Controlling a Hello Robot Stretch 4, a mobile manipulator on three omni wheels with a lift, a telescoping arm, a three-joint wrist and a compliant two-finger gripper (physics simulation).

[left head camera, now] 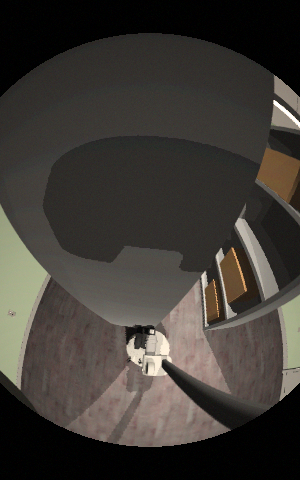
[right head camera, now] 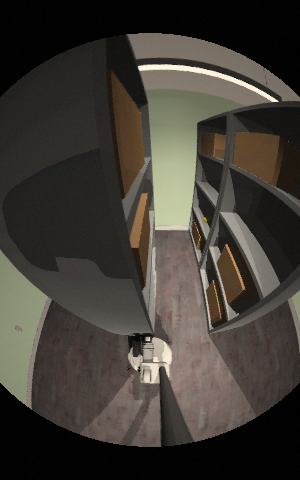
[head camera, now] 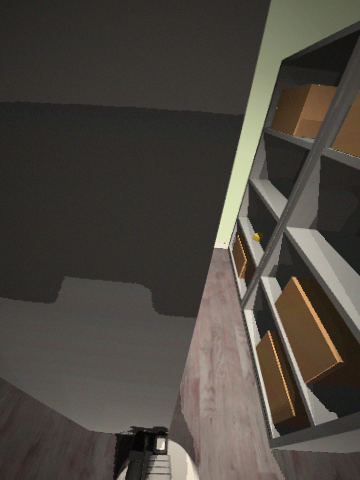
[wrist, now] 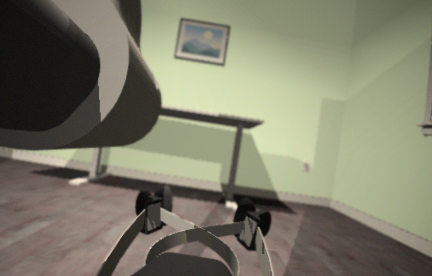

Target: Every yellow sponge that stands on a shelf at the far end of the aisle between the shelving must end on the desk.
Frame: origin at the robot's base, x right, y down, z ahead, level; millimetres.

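Seen in the pictures: gripper, between the fingertips: [left head camera: 133, 363] [right head camera: 133, 371] [wrist: 204, 207].
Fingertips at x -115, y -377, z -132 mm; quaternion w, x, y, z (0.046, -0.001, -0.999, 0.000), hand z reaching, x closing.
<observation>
A point is followed by its place in that frame.
A small yellow sponge [head camera: 258, 236] @[z 1535, x 812, y -551 mm] [right head camera: 205, 220] @[z 1520, x 802, y -537 mm] stands in the far bay of the right shelving unit [head camera: 319, 150] @[z 1078, x 687, y -1401 mm] [right head camera: 260, 317] @[z 157, x 1028, y -454 mm], on the board just above the lowest compartment. My gripper [wrist: 204, 207] @[z -132, x -115, y -377 mm] is open, with no thing between its fingertips, and points away from the shelving. The desk [wrist: 210, 117] @[z -2050, x -207, y -668 mm] stands beyond it against the green wall in the wrist view. My arm hides the desk's left part. The inner shelves of the left shelving unit [head camera: 125, 175] @[z 215, x -33, y -1487 mm] [left head camera: 150, 200] @[z 217, x -74, y -1456 mm] [right head camera: 60, 200] @[z 214, x -27, y -1481 mm] are mostly hidden.
The left unit's dark end panel rises very close in front of my base [right head camera: 162, 350] @[z 54, x 118, y -187 mm]. The aisle floor [head camera: 215, 340] @[z 800, x 399, y 28 mm] [right head camera: 177, 280] @[z 947, x 364, y 27 mm] runs to its right, towards the green end wall [right head camera: 172, 175] @[z 2062, x 391, y -1018 mm]. Brown boxes [head camera: 305, 330] [right head camera: 250, 155] stand on both units.
</observation>
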